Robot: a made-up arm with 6 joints.
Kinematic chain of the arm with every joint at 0, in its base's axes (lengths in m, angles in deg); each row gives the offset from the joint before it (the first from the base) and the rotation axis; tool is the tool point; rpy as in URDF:
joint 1: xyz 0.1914 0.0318 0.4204 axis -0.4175 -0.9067 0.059
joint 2: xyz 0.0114 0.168 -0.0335 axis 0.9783 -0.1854 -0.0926
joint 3: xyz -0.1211 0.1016 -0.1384 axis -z
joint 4: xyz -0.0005 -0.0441 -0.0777 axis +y
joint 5: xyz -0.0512 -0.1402 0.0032 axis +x
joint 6: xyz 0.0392 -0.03 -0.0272 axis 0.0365 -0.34 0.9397
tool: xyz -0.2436 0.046 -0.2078 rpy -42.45 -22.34 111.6
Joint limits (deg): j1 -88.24..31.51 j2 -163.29..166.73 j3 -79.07..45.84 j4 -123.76..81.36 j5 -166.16..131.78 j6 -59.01..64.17
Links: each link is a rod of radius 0.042 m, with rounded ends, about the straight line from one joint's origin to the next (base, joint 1, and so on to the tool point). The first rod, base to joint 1, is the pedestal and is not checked.
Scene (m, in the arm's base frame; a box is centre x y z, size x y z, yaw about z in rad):
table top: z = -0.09
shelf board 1: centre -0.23 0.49 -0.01 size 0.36 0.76 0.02 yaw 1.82
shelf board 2: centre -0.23 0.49 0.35 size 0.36 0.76 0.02 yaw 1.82
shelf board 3: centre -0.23 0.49 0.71 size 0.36 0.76 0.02 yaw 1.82
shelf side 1: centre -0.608 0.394 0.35 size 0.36 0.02 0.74 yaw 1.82
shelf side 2: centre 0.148 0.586 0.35 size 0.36 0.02 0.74 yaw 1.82
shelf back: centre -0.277 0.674 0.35 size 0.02 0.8 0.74 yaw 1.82
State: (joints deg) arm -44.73 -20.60 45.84 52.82 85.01 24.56
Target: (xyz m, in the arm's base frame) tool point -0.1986 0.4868 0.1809
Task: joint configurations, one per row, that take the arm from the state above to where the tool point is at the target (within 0.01 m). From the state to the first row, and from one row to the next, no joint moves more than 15 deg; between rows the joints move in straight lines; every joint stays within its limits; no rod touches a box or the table.
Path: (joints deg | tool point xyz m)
1: -50.85 -34.91 45.84 57.07 90.36 26.25 | -0.0447 0.4340 0.5293
2: -56.97 -49.23 45.84 61.32 95.72 27.94 | -0.0389 0.3863 0.5320
3: -63.09 -63.54 45.84 65.58 101.07 29.63 | -0.0275 0.3365 0.5335
4: -69.21 -77.86 45.84 69.83 106.43 31.31 | -0.0096 0.2861 0.5324
5: -75.33 -92.17 45.84 74.08 111.78 33.00 | 0.0154 0.2370 0.5270
6: -63.04 -86.93 45.84 64.21 109.66 40.30 | -0.0603 0.2377 0.4764
7: -50.74 -81.68 45.84 54.34 107.55 47.60 | -0.1152 0.2258 0.3936
8: -38.45 -76.44 45.84 44.48 105.43 54.90 | -0.1363 0.1999 0.2897
9: -26.16 -71.19 45.84 34.61 103.31 62.21 | -0.1157 0.1610 0.1809
10: -24.18 -56.41 45.84 34.19 93.53 57.34 | -0.1539 0.2364 0.1562
11: -22.21 -41.62 45.84 33.76 83.76 52.48 | -0.1795 0.3205 0.1470
12: -20.24 -26.83 45.84 33.34 73.98 47.62 | -0.1936 0.4062 0.1552
13: -18.27 -12.04 45.84 32.92 64.20 42.76 | -0.1986 0.4868 0.1809

